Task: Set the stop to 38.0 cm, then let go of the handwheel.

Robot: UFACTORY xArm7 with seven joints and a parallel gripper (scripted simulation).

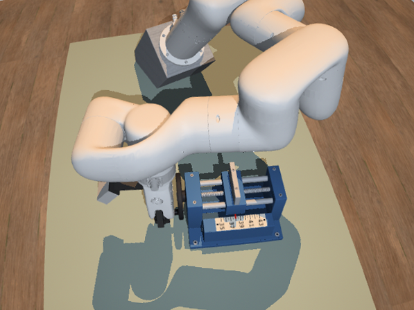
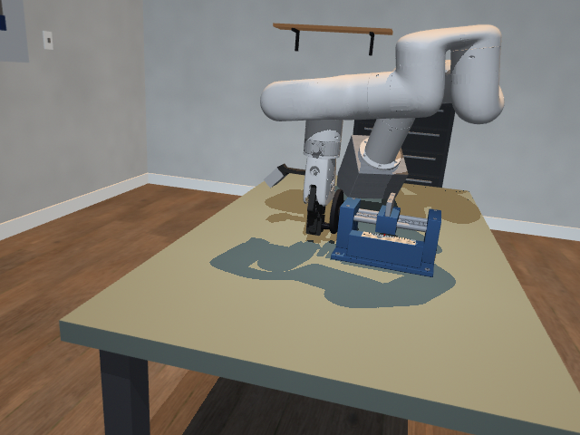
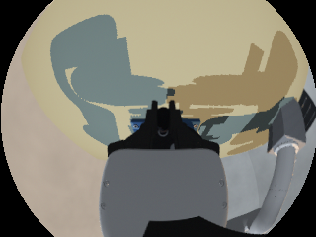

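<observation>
Now: hand 2 cm short of the stop plate, 15 cm to the right of it and 4 cm below it. Also, from my hand: handwheel 2 cm to the left, 1 cm above.
</observation>
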